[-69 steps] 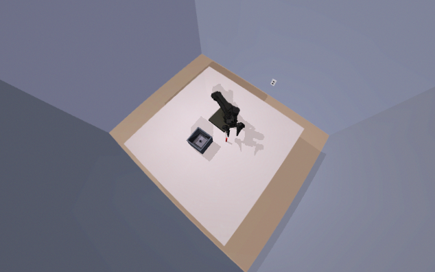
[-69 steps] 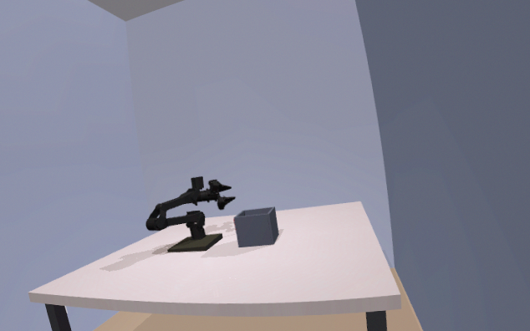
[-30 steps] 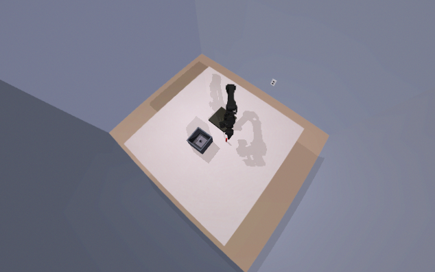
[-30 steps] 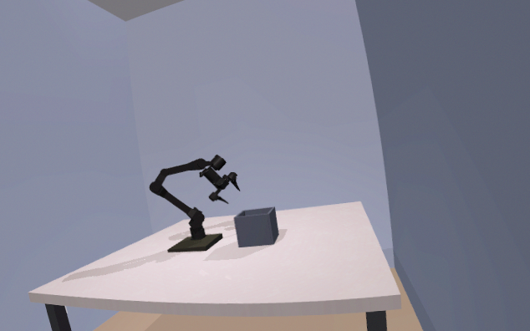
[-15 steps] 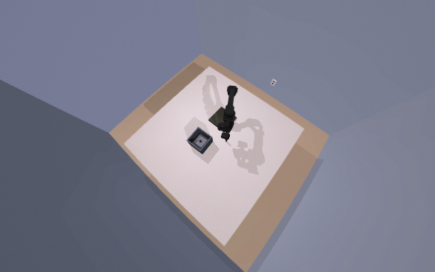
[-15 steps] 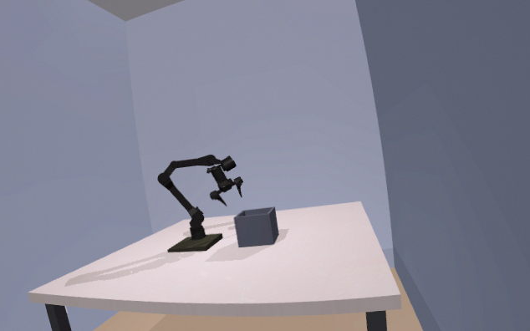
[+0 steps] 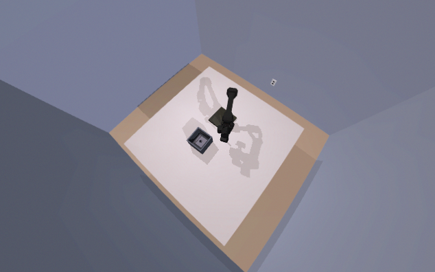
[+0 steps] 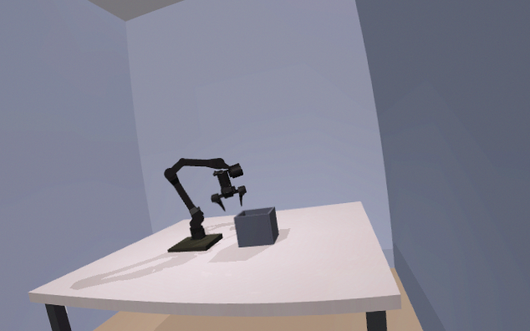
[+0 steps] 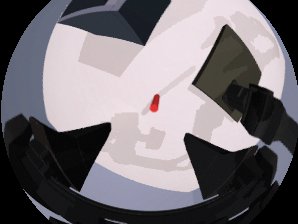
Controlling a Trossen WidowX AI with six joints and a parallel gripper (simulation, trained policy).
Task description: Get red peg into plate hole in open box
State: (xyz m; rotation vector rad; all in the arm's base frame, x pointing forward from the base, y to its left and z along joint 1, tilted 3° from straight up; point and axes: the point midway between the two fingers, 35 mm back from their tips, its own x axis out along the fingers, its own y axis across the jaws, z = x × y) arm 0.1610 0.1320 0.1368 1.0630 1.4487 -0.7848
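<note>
Now: gripper tip 10 mm to the left of the red peg and 90 mm above it. Round my gripper tip: grey plate 180 mm ahead, 170 mm to the right, 90 mm below.
</note>
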